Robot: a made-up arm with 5 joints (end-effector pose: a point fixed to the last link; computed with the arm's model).
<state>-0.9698 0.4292 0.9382 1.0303 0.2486</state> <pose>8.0 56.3 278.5 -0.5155 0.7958 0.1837 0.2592</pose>
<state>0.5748 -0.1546 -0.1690 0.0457 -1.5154</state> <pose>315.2 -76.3 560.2 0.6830 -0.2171 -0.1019 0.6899</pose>
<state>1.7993 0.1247 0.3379 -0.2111 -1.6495</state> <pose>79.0 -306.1 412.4 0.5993 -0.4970 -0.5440 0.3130</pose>
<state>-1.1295 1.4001 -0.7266 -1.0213 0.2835</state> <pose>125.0 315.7 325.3 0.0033 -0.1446 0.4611 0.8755</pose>
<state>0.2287 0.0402 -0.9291 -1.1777 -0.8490</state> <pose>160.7 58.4 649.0 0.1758 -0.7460 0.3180 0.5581</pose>
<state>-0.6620 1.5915 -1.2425 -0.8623 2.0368</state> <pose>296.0 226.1 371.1 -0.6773 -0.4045 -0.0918 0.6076</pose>
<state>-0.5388 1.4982 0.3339 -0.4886 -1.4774</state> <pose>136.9 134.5 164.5 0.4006 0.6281 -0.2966 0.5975</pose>
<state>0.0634 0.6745 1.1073 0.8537 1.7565</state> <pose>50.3 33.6 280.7 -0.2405 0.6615 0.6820 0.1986</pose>
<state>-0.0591 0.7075 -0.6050 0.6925 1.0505</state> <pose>345.0 64.6 343.2 -0.4580 0.3496 0.1267 0.8075</pose>
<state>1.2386 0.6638 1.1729 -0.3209 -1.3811</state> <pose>176.5 -79.4 226.3 0.7216 0.1763 -0.6594 0.1153</pose>
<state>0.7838 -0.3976 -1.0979 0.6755 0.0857</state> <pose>195.5 -29.8 657.0 -0.1009 -0.3338 -0.4040 0.8457</pose>
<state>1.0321 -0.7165 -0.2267 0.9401 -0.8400</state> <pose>226.0 -110.0 565.6 0.4326 -0.1599 -0.4623 0.7573</pose>
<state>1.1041 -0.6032 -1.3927 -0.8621 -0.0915</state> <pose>75.0 151.3 612.7 -0.4523 -0.8645 -0.0274 0.2174</pose>
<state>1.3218 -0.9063 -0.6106 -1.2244 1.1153</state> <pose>94.3 94.0 625.2 0.5372 0.6615 0.5020 0.1478</pose>
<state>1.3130 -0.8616 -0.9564 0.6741 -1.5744</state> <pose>135.7 34.5 671.4 0.3172 -0.6121 -0.0491 0.7227</pose>
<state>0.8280 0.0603 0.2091 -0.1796 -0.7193</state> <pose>317.4 -156.5 431.6 0.4114 -0.0554 -0.4126 0.8108</pose>
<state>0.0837 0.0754 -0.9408 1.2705 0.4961</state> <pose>292.6 42.3 507.9 -0.1920 0.2456 -0.0694 0.9476</pose>
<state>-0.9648 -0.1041 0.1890 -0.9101 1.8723</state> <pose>157.9 208.9 528.6 -0.4729 -0.5471 -0.0715 0.6870</pose>
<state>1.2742 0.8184 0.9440 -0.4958 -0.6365</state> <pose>185.4 -105.1 217.8 0.5791 0.3275 -0.6159 0.4218</pose>
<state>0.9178 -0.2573 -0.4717 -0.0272 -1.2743</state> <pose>243.8 -106.0 635.0 0.4410 -0.4508 -0.1290 0.7653</pose>
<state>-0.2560 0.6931 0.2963 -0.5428 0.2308</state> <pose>288.4 130.6 281.0 -0.1073 0.2578 0.0742 0.9573</pose>
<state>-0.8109 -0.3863 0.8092 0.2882 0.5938</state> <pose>140.5 178.4 336.8 -0.3762 0.2438 0.3674 0.8149</pose>
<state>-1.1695 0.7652 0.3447 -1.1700 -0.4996</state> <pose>76.6 266.2 331.3 0.2270 0.1996 0.4987 0.8123</pose>
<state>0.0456 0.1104 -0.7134 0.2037 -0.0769</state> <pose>326.0 61.6 568.1 0.0981 -0.1408 -0.0583 0.9834</pose>
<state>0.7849 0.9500 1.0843 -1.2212 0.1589</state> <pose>205.6 -42.1 231.4 0.1252 0.4269 -0.3853 0.8085</pose>
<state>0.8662 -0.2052 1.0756 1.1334 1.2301</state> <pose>140.9 -21.4 291.0 -0.0189 0.8003 0.1803 0.5716</pose>
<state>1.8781 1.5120 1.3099 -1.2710 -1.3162</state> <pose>135.0 -76.1 238.4 -0.7430 0.0237 0.6629 0.0891</pose>
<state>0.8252 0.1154 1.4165 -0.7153 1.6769</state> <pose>182.4 -76.1 265.0 -0.5106 0.5249 -0.0725 0.6771</pose>
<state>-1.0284 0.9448 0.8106 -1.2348 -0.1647</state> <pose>74.5 185.0 245.8 -0.0520 0.3311 0.3868 0.8591</pose>
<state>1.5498 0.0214 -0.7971 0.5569 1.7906</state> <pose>111.6 -259.2 571.1 -0.5784 0.4523 -0.5767 0.3583</pose>
